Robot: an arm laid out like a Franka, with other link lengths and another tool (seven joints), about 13 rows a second.
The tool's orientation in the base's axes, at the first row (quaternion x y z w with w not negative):
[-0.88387 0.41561 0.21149 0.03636]
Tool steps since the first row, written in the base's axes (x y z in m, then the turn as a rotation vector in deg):
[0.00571 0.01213 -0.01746 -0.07 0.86 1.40]
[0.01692 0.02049 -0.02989 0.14 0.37 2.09]
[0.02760 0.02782 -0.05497 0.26 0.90 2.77]
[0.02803 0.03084 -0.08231 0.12 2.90 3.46]
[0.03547 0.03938 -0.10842 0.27 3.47 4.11]
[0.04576 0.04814 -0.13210 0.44 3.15 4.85]
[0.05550 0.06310 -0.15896 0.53 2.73 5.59]
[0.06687 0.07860 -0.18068 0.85 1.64 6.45]
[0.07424 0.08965 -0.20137 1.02 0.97 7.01]
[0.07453 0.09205 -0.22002 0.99 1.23 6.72]
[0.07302 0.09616 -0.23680 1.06 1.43 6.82]
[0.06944 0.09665 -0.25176 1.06 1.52 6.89]
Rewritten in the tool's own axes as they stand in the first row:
[0.00156 -0.01414 0.01680 -1.22 -0.35 -1.04]
[0.00690 -0.02938 0.02624 -1.03 -0.11 -1.86]
[0.01780 -0.04497 0.04710 -1.62 -0.47 -2.39]
[0.02692 -0.05031 0.07250 -3.42 -1.59 -2.49]
[0.03553 -0.06437 0.09570 -4.00 -2.01 -2.99]
[0.04461 -0.08044 0.11577 -3.98 -1.84 -3.80]
[0.05021 -0.10049 0.14040 -3.92 -1.55 -4.60]
[0.05426 -0.12154 0.15993 -3.31 -0.99 -5.75]
[0.05884 -0.13658 0.17883 -2.95 -0.62 -6.48]
[0.06481 -0.14045 0.19624 -3.04 -0.79 -6.15]
[0.06778 -0.14386 0.21298 -3.19 -0.97 -6.21]
[0.07145 -0.14317 0.22791 -3.28 -1.02 -6.25]

